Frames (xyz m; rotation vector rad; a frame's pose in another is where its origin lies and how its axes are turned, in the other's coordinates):
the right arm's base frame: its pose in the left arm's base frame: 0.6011 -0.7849 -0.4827 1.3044 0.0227 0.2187
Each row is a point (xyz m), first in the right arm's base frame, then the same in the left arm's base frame.
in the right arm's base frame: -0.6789 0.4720 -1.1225
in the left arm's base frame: -0.2900 0.2842 -0.4014
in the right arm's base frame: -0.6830 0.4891 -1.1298
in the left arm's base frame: -0.2976 0.2947 -0.3874
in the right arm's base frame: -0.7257 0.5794 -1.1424
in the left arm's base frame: -0.3545 0.3215 -0.3088
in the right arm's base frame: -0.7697 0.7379 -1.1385
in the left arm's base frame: -0.4204 0.3491 -0.1606
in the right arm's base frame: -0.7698 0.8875 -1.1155
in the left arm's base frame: -0.4393 0.3639 -0.0111
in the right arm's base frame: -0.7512 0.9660 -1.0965
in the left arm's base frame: -0.4301 0.3683 0.0711
